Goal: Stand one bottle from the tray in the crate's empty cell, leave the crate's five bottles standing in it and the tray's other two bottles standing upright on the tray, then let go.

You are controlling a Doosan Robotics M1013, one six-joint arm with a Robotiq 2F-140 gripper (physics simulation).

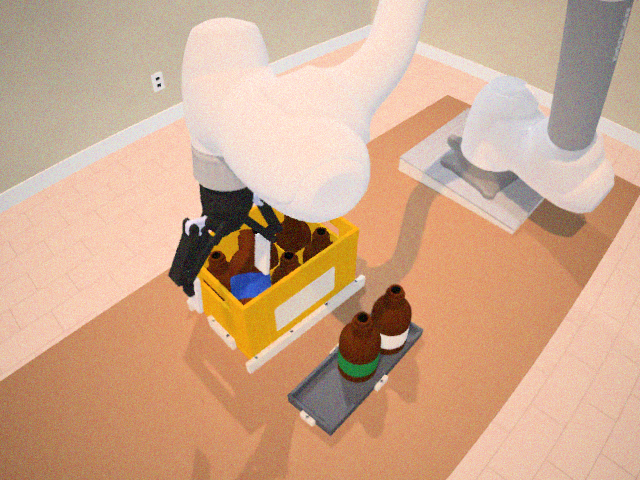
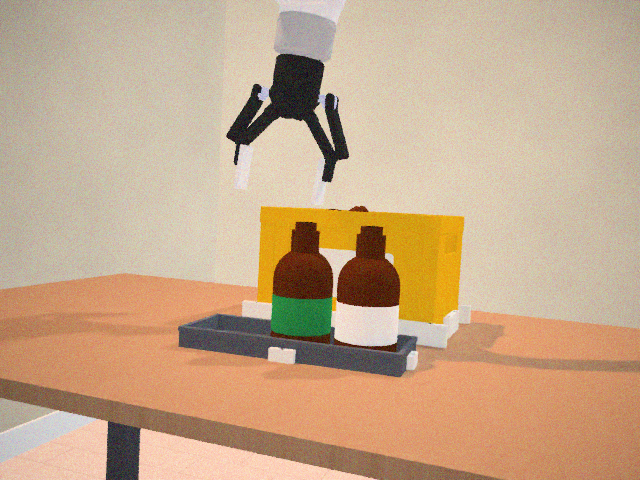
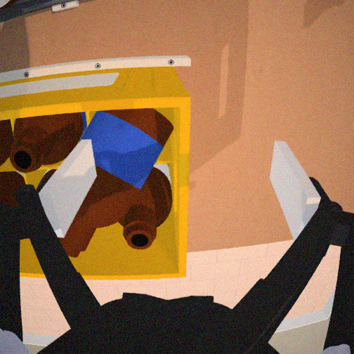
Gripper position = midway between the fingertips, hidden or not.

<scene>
I see my gripper (image 2: 277, 196), a green-label bottle (image 2: 302, 296), a blue-labelled bottle (image 1: 247, 282) and a blue-labelled bottle (image 3: 46, 139).
The green-label bottle shows as well in image 1 (image 1: 360, 341). My gripper also shows in image 1 (image 1: 230, 287) and in image 3 (image 3: 181, 158). Image 3 misses the green-label bottle: it is out of frame.
</scene>
